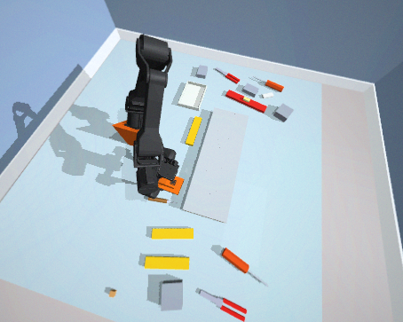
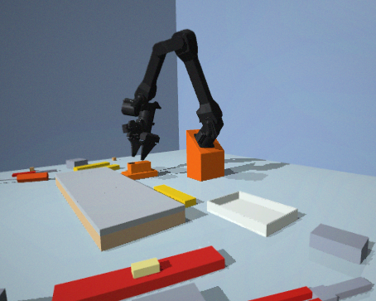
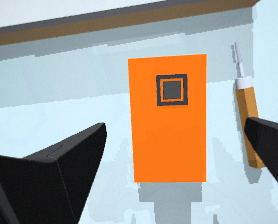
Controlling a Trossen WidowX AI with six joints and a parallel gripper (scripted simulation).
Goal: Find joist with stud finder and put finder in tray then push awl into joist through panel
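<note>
The orange stud finder is 1 cm ahead of my gripper tip and 3 cm below it. Also, from my gripper tip: brown-handled awl: 2 cm ahead, 8 cm to the right, 6 cm below; red level: 19 cm ahead, 57 cm to the left, 6 cm below; white tray: 9 cm behind, 49 cm to the left, 6 cm below.
</note>
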